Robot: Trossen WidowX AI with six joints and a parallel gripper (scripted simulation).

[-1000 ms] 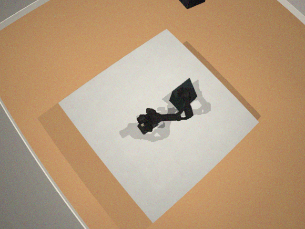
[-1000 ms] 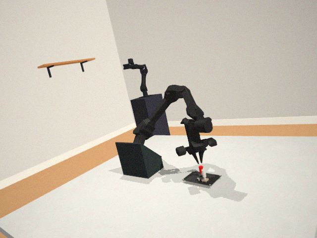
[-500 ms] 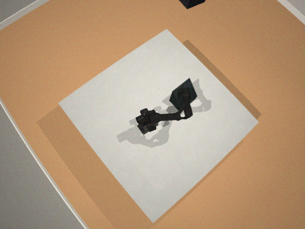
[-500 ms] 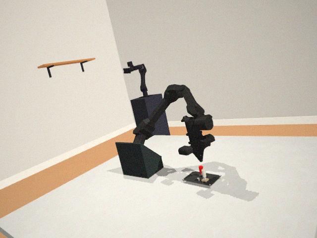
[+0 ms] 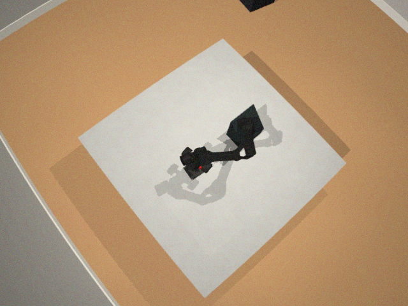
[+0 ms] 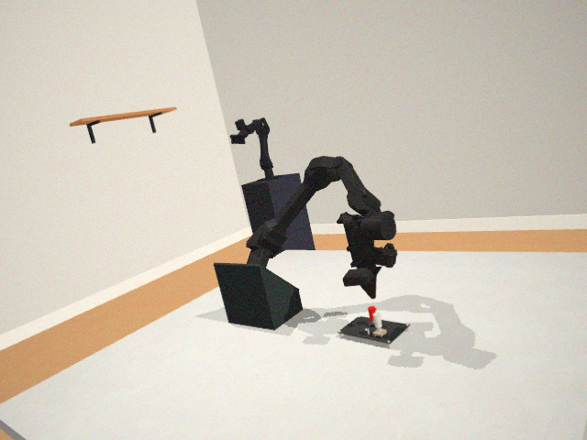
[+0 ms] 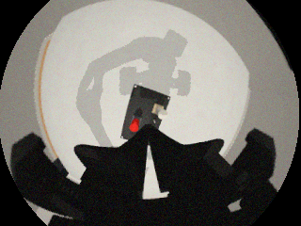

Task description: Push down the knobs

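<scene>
My gripper tip is now 20 mm short of the white knob, 20 mm to the left of it and 50 mm above it. Round my gripper tip: red knob (30 mm behind, 20 mm to the left, 50 mm below).
</scene>
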